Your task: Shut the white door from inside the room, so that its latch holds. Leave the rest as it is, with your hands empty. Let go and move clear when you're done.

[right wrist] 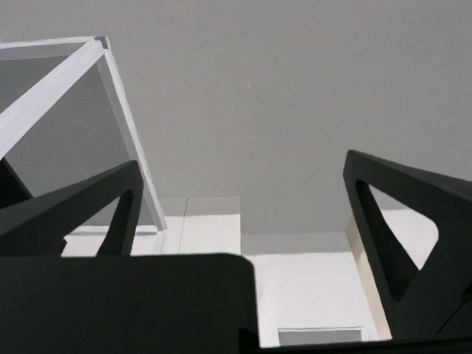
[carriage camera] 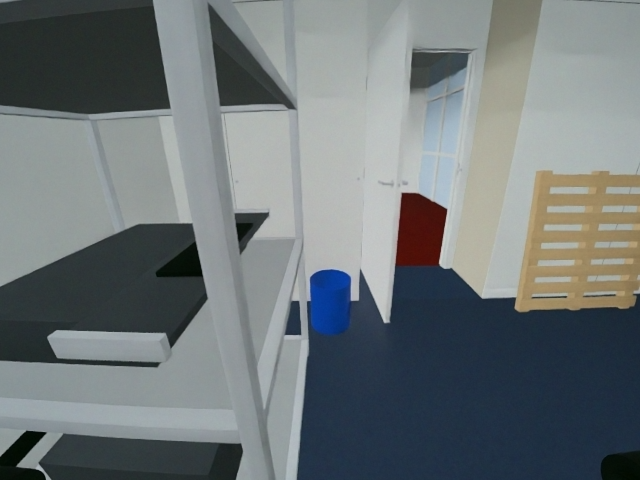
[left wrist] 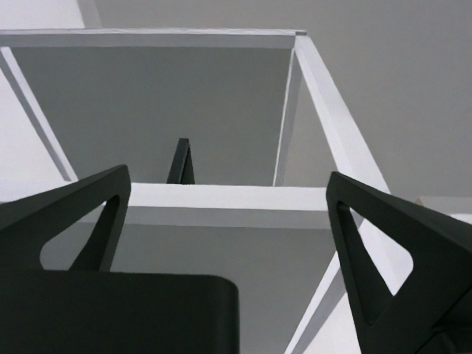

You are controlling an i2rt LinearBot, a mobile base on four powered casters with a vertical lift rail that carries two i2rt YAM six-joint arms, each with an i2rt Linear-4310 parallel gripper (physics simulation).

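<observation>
The white door (carriage camera: 382, 165) stands open into the room in the carriage camera, right of centre, swung well away from its frame. Its lever handle (carriage camera: 385, 182) faces left, near the door's free edge. The doorway's right post (carriage camera: 461, 165) stands apart from the door, with a red floor and windows showing through the opening. In the right wrist view, the top of the door frame (right wrist: 320, 329) shows low down. My left gripper (left wrist: 229, 179) is open and empty. My right gripper (right wrist: 242, 166) is open and empty. Both are far from the door.
A tall white-framed rack (carriage camera: 199, 206) (left wrist: 345, 120) (right wrist: 125, 110) with dark boards stands close at the left. A blue bin (carriage camera: 330, 304) stands on the dark blue floor between the rack and the door. A wooden pallet (carriage camera: 555, 240) leans against the wall at the right.
</observation>
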